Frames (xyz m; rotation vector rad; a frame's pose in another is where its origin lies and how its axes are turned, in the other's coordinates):
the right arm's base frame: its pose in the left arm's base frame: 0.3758 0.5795 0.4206 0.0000 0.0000 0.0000
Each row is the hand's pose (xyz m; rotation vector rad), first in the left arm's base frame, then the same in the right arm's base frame.
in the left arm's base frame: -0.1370 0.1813 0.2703 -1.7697 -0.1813 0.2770
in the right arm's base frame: -0.5128 -0.3982 -0.1503 -1.7697 -0.1813 0.2770
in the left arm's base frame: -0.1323 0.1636 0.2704 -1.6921 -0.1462 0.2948
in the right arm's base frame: -0.5081 -0.4159 -0.1502 -1.6921 -0.1462 0.2948
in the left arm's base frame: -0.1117 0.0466 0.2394 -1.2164 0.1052 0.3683
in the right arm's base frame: -0.4875 -0.5329 -0.1812 -1.2164 0.1052 0.3683
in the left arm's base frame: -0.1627 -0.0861 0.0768 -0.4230 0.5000 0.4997
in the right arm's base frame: -0.5385 -0.6656 -0.3438 -0.4230 0.5000 0.4997
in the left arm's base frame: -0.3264 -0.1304 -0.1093 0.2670 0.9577 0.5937
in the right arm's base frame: -0.7022 -0.7099 -0.5299 0.2670 0.9577 0.5937
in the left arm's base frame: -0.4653 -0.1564 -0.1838 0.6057 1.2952 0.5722
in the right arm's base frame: -0.8411 -0.7359 -0.6044 0.6057 1.2952 0.5722
